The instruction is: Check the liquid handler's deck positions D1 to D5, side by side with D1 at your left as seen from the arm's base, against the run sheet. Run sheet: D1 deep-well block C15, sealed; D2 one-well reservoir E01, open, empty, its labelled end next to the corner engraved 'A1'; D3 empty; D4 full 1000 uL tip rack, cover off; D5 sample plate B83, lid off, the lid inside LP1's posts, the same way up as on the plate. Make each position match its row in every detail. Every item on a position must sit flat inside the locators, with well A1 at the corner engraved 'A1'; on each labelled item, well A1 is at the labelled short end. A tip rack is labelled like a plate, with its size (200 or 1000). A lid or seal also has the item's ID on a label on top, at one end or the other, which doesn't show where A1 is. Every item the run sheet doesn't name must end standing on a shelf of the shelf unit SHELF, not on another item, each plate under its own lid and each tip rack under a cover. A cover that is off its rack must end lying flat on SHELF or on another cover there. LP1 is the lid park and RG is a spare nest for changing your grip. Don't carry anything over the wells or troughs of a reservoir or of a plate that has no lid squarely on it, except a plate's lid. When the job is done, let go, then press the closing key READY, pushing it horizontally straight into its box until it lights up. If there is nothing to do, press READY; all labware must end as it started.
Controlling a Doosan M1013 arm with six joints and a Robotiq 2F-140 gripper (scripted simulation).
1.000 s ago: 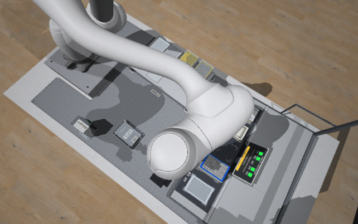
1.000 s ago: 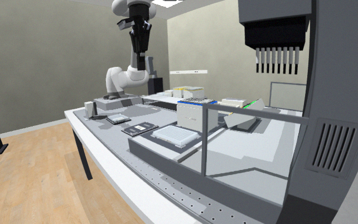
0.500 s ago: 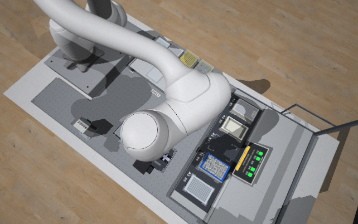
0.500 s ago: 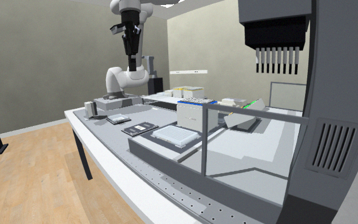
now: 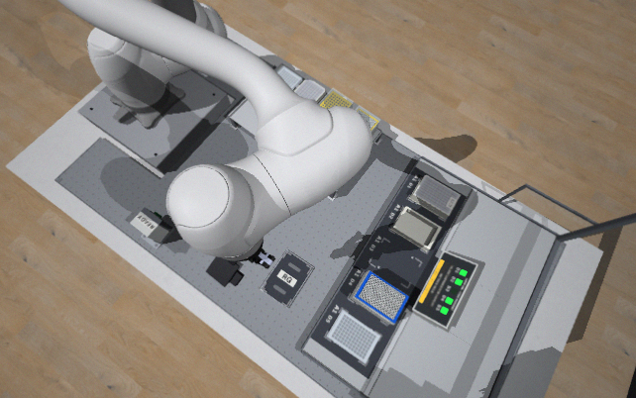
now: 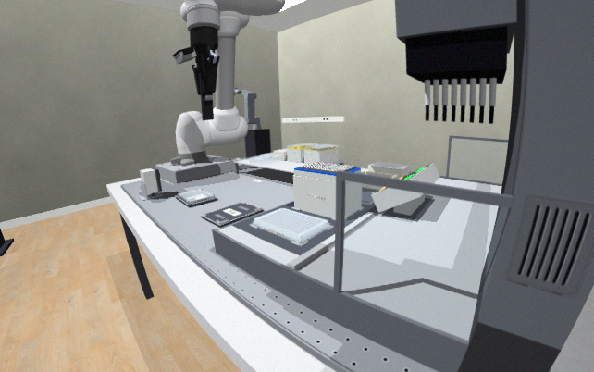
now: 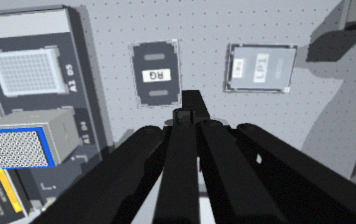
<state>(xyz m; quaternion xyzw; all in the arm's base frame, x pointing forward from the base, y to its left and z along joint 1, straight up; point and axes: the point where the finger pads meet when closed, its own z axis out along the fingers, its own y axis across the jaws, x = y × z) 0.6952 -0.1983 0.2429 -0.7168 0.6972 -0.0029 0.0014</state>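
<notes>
Now: hand 36 cm past the ready box, 23 cm above it and 10 cm to the left of it. The rest, counted from my hand: blue-rimmed tip rack: 30 cm ahead, 18 cm below, 12 cm to the left; cream reservoir: 37 cm to the left, 29 cm ahead, 24 cm below; shelf: 45 cm to the left, 24 cm below, 21 cm behind.
</notes>
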